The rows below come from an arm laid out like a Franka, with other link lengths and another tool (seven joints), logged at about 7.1 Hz.
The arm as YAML. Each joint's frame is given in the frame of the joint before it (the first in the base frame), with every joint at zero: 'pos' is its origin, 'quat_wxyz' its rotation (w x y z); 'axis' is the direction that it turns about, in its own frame. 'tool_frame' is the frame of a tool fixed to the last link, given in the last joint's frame.
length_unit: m
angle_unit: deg
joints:
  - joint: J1
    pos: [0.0, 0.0, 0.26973]
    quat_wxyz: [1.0, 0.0, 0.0, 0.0]
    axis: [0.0, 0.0, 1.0]
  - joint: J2
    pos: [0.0, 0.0, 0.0]
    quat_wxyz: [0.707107, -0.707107, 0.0, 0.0]
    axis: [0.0, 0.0, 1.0]
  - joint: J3
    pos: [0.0, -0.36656, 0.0]
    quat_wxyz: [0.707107, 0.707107, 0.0, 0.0]
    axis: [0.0, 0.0, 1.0]
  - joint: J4
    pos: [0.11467, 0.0, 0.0]
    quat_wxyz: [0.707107, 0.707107, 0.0, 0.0]
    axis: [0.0, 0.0, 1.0]
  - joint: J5
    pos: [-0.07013, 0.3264, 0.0]
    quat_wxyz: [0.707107, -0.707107, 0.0, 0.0]
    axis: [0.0, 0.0, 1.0]
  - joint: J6
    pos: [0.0, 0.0, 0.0]
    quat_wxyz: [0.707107, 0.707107, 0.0, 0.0]
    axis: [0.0, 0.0, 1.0]
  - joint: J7
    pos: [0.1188, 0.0, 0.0]
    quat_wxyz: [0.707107, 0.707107, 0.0, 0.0]
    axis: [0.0, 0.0, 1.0]
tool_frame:
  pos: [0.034, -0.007, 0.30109]
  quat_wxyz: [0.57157, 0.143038, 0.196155, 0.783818]
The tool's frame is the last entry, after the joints.
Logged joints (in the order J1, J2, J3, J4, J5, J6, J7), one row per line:
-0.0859 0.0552 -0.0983 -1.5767 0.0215 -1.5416 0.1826
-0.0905 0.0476 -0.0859 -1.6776 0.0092 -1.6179 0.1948
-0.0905 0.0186 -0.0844 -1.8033 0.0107 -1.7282 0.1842
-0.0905 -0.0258 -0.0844 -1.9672 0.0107 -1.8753 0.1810
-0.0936 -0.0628 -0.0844 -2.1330 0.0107 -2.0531 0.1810
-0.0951 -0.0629 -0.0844 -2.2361 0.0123 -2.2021 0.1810
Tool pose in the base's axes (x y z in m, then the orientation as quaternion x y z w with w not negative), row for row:
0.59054 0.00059 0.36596 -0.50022 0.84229 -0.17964 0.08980
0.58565 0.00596 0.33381 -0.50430 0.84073 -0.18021 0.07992
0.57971 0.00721 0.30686 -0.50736 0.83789 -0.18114 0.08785
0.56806 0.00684 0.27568 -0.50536 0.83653 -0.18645 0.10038
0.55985 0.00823 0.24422 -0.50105 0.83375 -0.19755 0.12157
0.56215 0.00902 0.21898 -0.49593 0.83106 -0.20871 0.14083
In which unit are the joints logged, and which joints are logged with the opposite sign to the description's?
The joints are logged in radians. Opposite sign: J1, J6.
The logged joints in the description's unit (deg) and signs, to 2 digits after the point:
4.92 3.16 -5.63 -90.34 1.23 88.33 10.46
5.19 2.73 -4.92 -96.12 0.53 92.70 11.16
5.19 1.07 -4.84 -103.32 0.61 99.02 10.55
5.19 -1.48 -4.84 -112.71 0.61 107.45 10.37
5.36 -3.60 -4.84 -122.21 0.61 117.63 10.37
5.45 -3.60 -4.84 -128.12 0.70 126.17 10.37

